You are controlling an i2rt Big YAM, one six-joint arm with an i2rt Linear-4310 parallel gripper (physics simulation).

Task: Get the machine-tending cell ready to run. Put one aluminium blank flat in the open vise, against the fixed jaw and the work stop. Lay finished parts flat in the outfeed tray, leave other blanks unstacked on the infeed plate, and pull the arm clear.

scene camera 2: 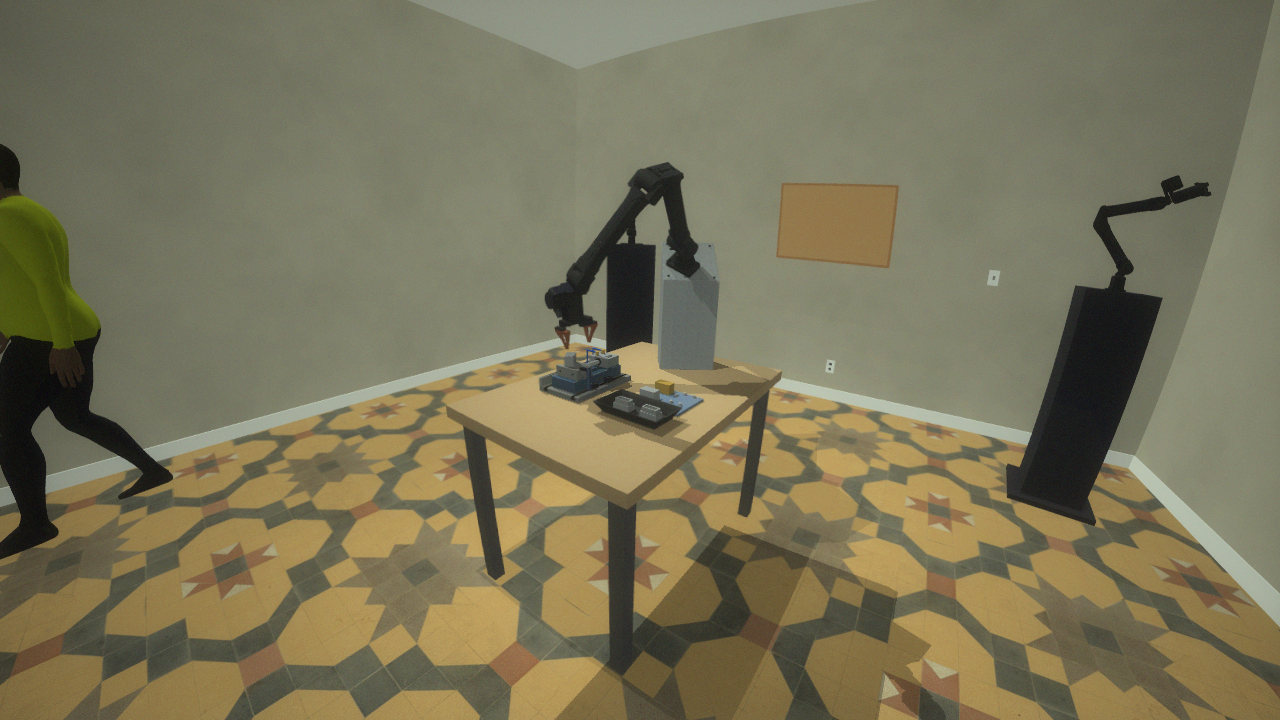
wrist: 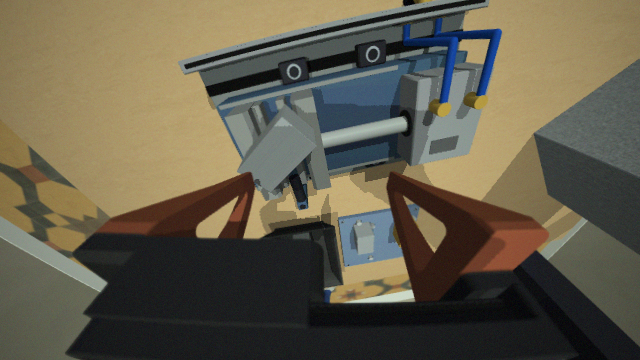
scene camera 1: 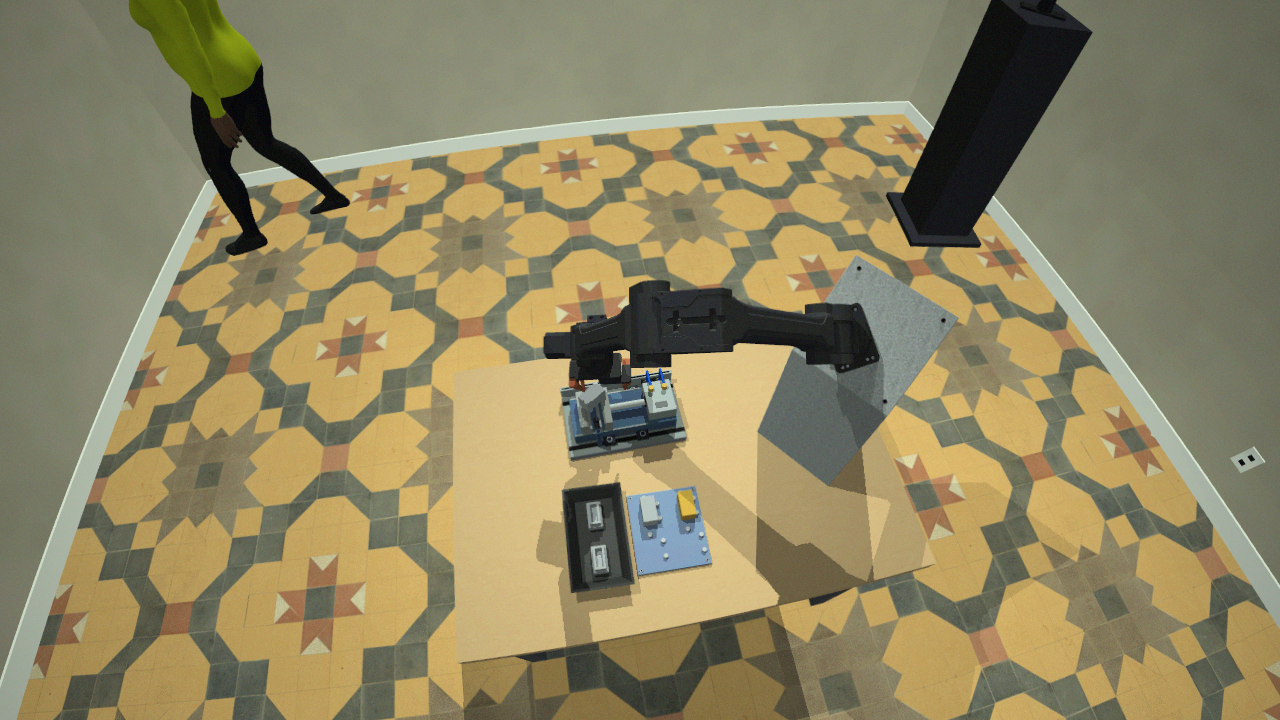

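Seen in the pictures: gripper, between the fingertips: [scene camera 2: 578,345] [wrist: 320,179] [scene camera 1: 604,388]; arm's base, origin of its link: [scene camera 2: 682,265] [scene camera 1: 849,338].
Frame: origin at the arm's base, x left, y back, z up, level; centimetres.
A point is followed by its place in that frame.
A grey blank [scene camera 1: 591,400] {x -4.7, y -52.4, z -29.7 cm} [wrist: 280,145] {x -8.0, y -51.9, z -29.8 cm} lies tilted and turned askew across the jaws at the left end of the vise [scene camera 1: 626,434] {x -0.6, y -44.3, z -40.3 cm} [scene camera 2: 586,376] [wrist: 360,110] {x -8.1, y -43.8, z -37.0 cm}, not flat between them. A dark stop pin [wrist: 299,190] {x -0.5, y -51.1, z -33.4 cm} stands beside its lower end. My gripper [scene camera 2: 577,342] {x -6.4, y -49.1, z -27.1 cm} [wrist: 320,179] {x -6.4, y -49.1, z -27.1 cm} is open and empty above the vise, its left fingertip near the blank's lower corner in the wrist view. Two finished parts [scene camera 1: 595,514] {x 20.3, y -51.9, z -39.6 cm} [scene camera 1: 599,559] {x 30.8, y -50.9, z -39.7 cm} lie in the black outfeed tray [scene camera 1: 580,537] {x 25.1, y -55.5, z -41.7 cm} [scene camera 2: 626,418] {x 26.3, y -56.8, z -41.5 cm}. A grey blank [scene camera 1: 648,510] {x 20.0, y -39.5, z -38.6 cm} [scene camera 2: 650,392] {x 21.2, y -40.9, z -38.9 cm} [wrist: 365,239] {x 17.4, y -39.7, z -38.5 cm} lies on the blue infeed plate [scene camera 1: 646,550] {x 28.4, y -40.2, z -42.2 cm} [wrist: 350,255] {x 28.6, y -41.1, z -42.1 cm}.
A yellow block [scene camera 1: 686,505] {x 19.1, y -30.6, z -38.6 cm} [scene camera 2: 664,385] {x 19.7, y -32.0, z -39.0 cm} sits on the infeed plate beside the grey blank. Blue hoses [wrist: 492,60] {x -13.1, y -35.0, z -31.9 cm} rise over the vise's right end. The arm's grey pedestal [scene camera 1: 805,411] {x 4.5, y -4.1, z -21.2 cm} [scene camera 2: 687,322] {x 5.9, y -2.7, z -22.7 cm} stands at the table's right. A person [scene camera 1: 214,53] [scene camera 2: 44,277] is beyond the table.
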